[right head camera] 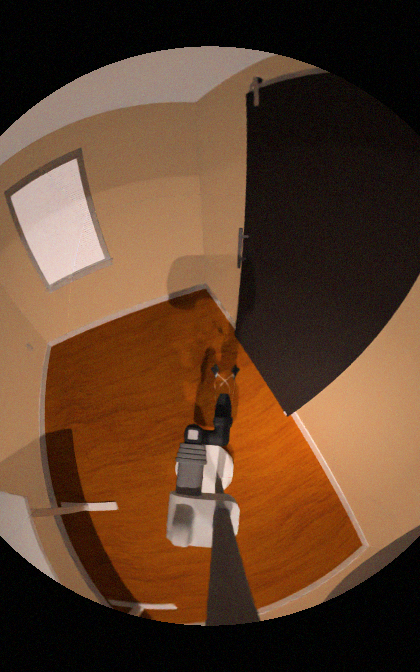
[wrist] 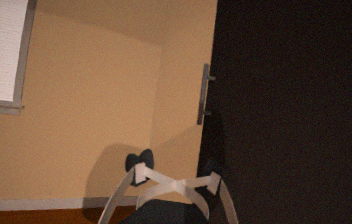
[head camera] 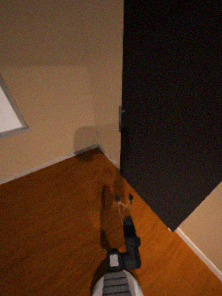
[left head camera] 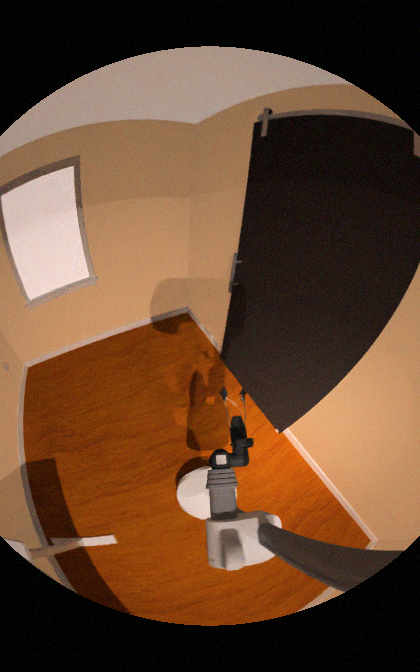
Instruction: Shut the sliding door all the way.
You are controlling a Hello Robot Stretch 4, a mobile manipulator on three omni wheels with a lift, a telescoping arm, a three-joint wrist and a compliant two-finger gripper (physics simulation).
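Places are measured from the robot's base along level axes (x right, y ahead, z up), in millimetres.
Where they show: gripper, fingertip midpoint: [right head camera: 225,364] [wrist: 178,165] [head camera: 123,194] [left head camera: 232,387]; robot's base, link origin: [right head camera: 205,468] [left head camera: 205,491].
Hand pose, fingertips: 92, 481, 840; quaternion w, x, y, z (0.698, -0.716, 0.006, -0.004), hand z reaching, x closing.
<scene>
Each offset is from my fingertips to the top centre of the thing, as dx, dy, dz. "spot": to the spot under its first point. Level surfaces: height alone.
The sliding door [head camera: 172,100] [left head camera: 325,240] [right head camera: 325,225] [wrist: 290,110] is a tall black panel on the right side of the views. Its grey bar handle {spot: +91, +776, +178} [head camera: 120,119] [left head camera: 233,272] [right head camera: 240,248] [wrist: 203,95] stands upright near the door's left edge. My gripper [head camera: 124,198] [left head camera: 233,393] [right head camera: 225,370] [wrist: 178,165] is open, with nothing between its fingers. It is in front of the door's lower left part, lower than the handle and apart from it. In the wrist view the right fingertip overlaps the dark door and the left one shows against the wall.
A beige wall [left head camera: 140,240] with a window {spot: -1562, +1035, +594} [left head camera: 47,230] [right head camera: 60,220] is at the left and meets the door's wall in a corner. A track [left head camera: 330,113] runs above the door. More wall [left head camera: 370,440] lies right of the door. The wooden floor {dz -867} [left head camera: 115,425] has white baseboards.
</scene>
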